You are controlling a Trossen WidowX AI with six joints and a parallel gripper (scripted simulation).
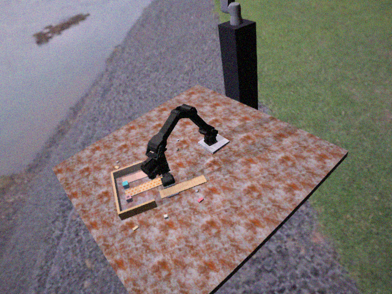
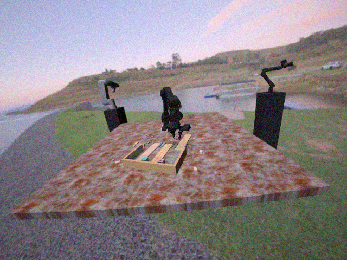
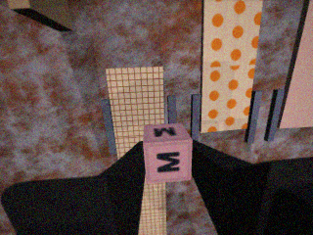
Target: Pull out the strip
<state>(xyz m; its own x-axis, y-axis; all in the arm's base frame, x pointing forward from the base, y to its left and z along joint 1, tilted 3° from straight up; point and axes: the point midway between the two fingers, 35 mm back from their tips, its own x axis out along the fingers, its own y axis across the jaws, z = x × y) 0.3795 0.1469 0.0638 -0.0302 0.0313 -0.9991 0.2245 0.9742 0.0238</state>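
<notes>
My gripper tip is now 6 cm past the tan gridded strip, 5 cm above it and 4 cm to the right of it. From my gripper tip the other things lie so: pink piece: 17 cm to the left, 8 cm behind, 5 cm below; white block: 15 cm to the left, 11 cm ahead, 5 cm below.
</notes>
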